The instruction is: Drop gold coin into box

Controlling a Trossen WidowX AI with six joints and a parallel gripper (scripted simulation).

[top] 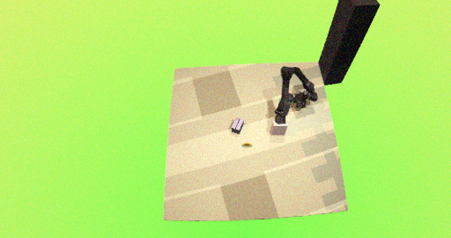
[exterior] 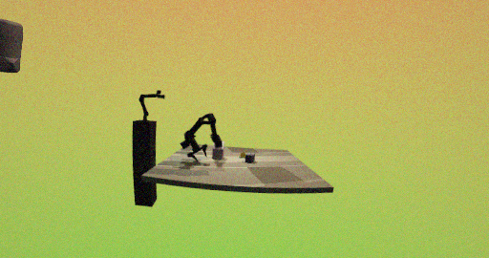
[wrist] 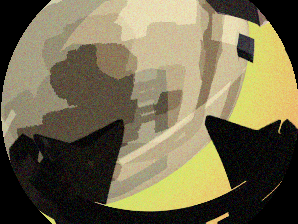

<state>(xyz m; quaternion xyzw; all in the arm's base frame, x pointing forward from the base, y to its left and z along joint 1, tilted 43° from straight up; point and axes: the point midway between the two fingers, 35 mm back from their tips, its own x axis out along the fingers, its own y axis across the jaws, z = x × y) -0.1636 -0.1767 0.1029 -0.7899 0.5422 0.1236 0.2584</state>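
My gripper tip is now 39 cm short of the gold coin, 29 cm to the right of it and 1 cm above it.
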